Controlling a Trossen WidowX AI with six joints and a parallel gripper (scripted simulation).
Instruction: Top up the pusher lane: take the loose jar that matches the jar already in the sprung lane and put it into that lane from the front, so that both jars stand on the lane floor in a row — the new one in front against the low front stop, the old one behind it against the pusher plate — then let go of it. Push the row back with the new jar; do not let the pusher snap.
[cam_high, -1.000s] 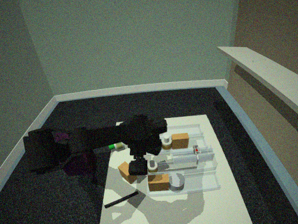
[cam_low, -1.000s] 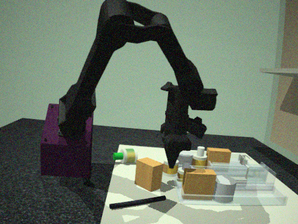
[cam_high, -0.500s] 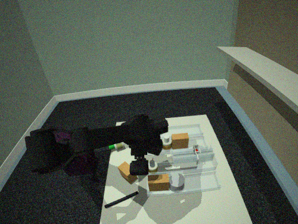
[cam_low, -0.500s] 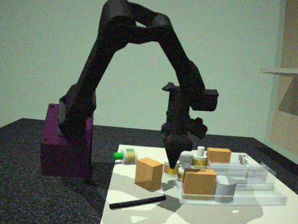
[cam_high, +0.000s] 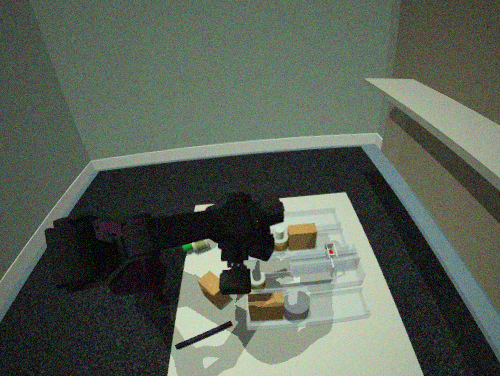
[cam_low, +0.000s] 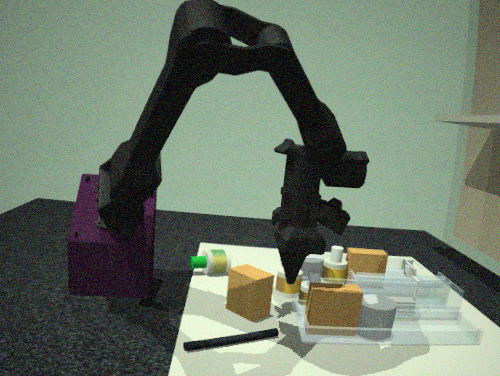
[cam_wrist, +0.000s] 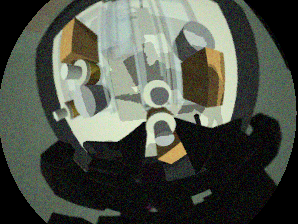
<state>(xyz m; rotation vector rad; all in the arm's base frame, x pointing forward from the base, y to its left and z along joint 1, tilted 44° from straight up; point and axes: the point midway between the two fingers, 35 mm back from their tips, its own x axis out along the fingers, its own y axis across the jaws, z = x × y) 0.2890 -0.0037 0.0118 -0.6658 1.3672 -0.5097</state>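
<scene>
Now: gripper tip 60 mm past the orange box, 30 mm to the left of it and 20 mm above it. Round my gripper tip: red mark 230 mm ahead, 50 mm to the left, 20 mm above; black rod 140 mm to the right, 80 mm behind, 50 mm below.
</scene>
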